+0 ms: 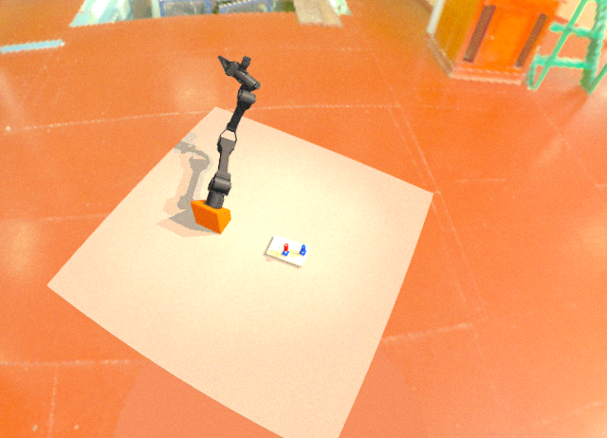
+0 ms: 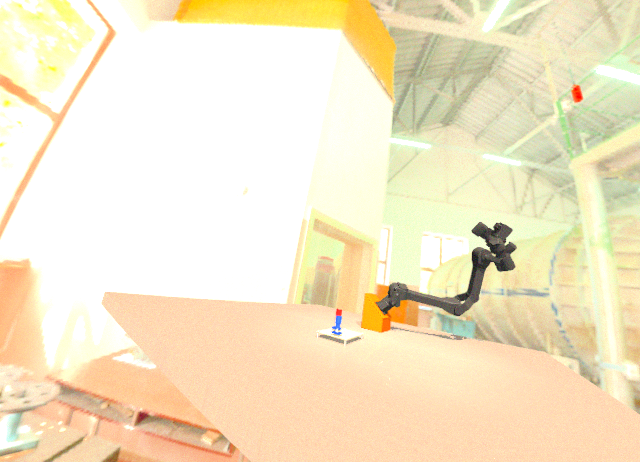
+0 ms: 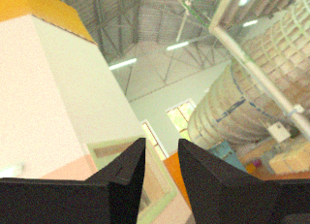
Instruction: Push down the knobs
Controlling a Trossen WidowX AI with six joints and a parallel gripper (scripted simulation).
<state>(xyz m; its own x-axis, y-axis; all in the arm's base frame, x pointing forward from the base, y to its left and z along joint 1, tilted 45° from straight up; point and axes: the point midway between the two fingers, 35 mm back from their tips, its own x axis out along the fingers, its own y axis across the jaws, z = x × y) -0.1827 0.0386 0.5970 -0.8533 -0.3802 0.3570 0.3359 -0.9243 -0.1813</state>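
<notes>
Right now the red knob is 550 mm ahead of my gripper tip, 490 mm to the right of it and 440 mm below it. Also, from my gripper tip: blue knob: 610 mm ahead, 460 mm to the right, 460 mm below.
</notes>
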